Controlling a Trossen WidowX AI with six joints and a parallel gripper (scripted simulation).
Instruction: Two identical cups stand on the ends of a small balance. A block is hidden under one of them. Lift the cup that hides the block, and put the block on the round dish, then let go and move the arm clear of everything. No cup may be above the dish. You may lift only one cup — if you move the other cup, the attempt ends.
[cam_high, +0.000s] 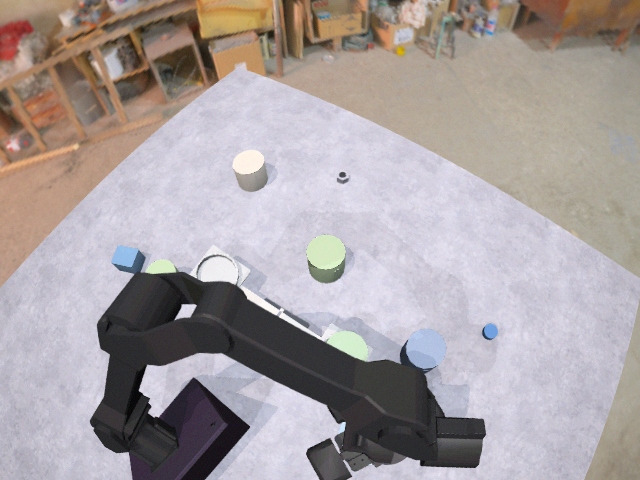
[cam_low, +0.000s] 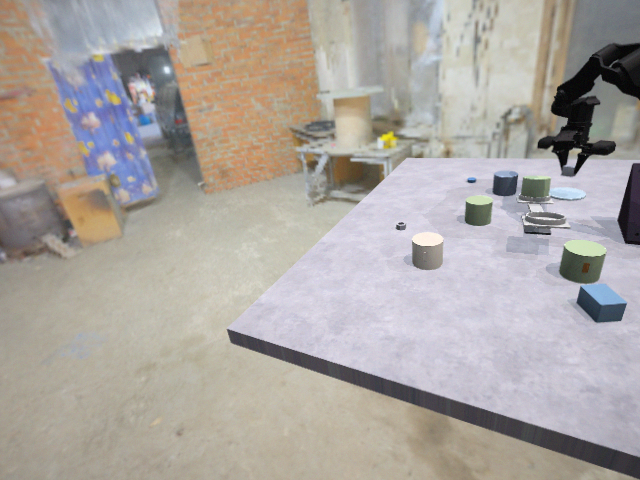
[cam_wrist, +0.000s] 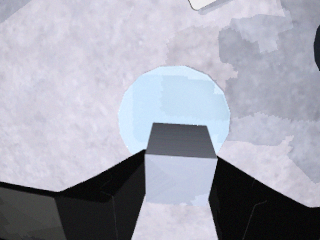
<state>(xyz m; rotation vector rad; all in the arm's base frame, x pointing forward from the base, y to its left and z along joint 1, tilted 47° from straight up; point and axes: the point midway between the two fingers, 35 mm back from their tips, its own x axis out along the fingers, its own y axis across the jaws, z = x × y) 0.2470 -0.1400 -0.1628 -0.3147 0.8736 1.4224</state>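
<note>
Now: the pale blue round dish 70 mm below my gripper tip. From my gripper tip the other things lie so: dark nut 390 mm to the left, 380 mm ahead, 60 mm below; then blue-grey cylinder 160 mm ahead, 30 mm below, 10 mm to the left; then small blue disc 300 mm ahead, 70 mm below, 60 mm to the right.
</note>
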